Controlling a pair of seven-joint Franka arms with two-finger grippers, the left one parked.
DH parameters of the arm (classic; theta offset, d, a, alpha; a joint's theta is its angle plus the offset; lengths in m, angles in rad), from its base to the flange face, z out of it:
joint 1: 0 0.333 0 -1.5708
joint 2: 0 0 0 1.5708
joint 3: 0 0.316 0.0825 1.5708
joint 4: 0 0 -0.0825 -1.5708
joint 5: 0 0.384 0 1.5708
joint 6: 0 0 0.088 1.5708
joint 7: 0 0.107 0 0
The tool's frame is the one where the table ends.
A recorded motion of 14 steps. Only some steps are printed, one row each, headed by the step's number.
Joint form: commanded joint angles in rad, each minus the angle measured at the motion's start. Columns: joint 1, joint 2, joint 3, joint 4, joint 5, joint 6, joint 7.
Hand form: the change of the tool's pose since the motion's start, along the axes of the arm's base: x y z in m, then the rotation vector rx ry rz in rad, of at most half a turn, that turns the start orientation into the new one. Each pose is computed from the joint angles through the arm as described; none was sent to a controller.
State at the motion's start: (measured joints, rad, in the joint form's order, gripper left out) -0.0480 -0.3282 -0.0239 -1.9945 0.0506 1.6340 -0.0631
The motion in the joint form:
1: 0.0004 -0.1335 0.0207 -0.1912 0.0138 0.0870 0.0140
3: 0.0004 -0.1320 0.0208 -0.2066 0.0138 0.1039 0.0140
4: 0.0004 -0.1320 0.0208 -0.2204 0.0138 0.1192 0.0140
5: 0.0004 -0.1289 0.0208 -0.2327 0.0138 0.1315 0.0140
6: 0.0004 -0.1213 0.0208 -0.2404 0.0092 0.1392 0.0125
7: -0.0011 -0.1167 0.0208 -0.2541 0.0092 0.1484 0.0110
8: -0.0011 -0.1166 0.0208 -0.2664 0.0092 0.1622 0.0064
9: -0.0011 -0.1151 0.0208 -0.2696 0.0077 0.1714 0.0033
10: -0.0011 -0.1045 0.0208 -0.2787 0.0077 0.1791 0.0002
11: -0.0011 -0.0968 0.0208 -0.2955 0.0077 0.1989 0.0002
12: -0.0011 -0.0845 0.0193 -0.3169 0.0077 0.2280 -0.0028
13: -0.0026 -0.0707 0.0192 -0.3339 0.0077 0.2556 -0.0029
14: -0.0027 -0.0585 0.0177 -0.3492 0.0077 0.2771 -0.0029
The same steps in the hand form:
1: -0.0373 0.0135 -0.0260 0.0048 -0.0287 -0.0006
3: -0.0365 0.0134 -0.0326 0.0046 -0.0286 -0.0016
4: -0.0362 0.0133 -0.0379 0.0043 -0.0301 -0.0026
5: -0.0354 0.0132 -0.0440 0.0043 -0.0270 -0.0033
6: -0.0338 0.0127 -0.0502 0.0001 -0.0192 -0.0013
7: -0.0334 0.0120 -0.0579 0.0004 -0.0102 -0.0019
8: -0.0334 0.0119 -0.0626 0.0003 -0.0119 0.0019
9: -0.0325 0.0116 -0.0640 -0.0015 -0.0164 0.0049
10: -0.0307 0.0115 -0.0721 -0.0009 -0.0046 0.0075
11: -0.0295 0.0113 -0.0817 -0.0010 0.0001 0.0064
12: -0.0274 0.0104 -0.0946 -0.0006 0.0046 0.0064
13: -0.0249 0.0094 -0.1062 -0.0010 0.0079 0.0034
14: -0.0234 0.0084 -0.1168 -0.0006 0.0139 0.0007

